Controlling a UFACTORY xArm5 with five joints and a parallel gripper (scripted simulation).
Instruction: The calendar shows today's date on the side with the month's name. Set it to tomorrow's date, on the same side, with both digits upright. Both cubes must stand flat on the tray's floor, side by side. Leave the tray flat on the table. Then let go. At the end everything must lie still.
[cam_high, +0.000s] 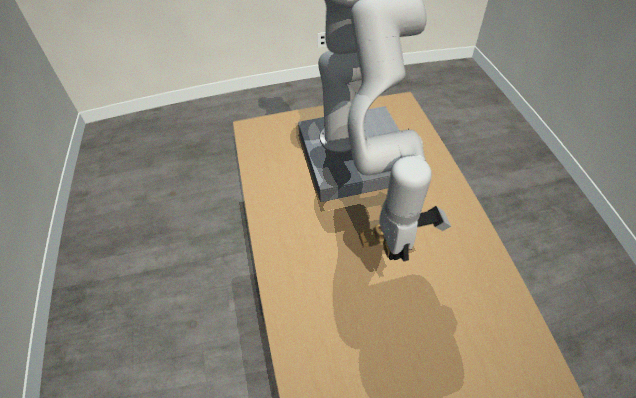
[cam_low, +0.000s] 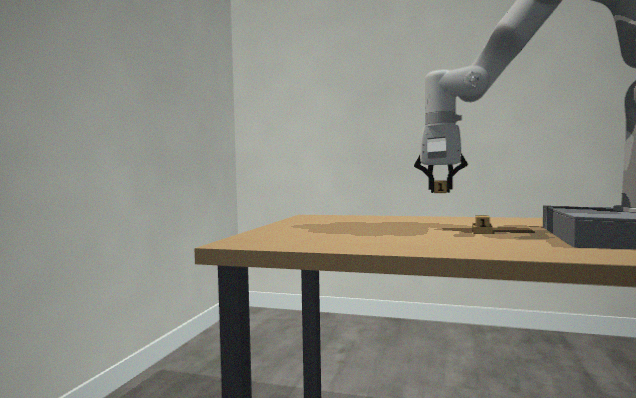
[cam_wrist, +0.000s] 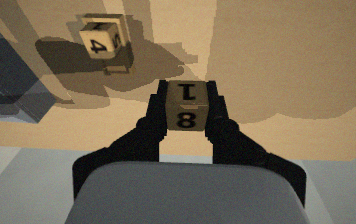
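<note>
My hand is 10 cm past the wooden tray and 11 cm above it. The rest, counted from my hand: wooden cube: 1 cm below.
</note>
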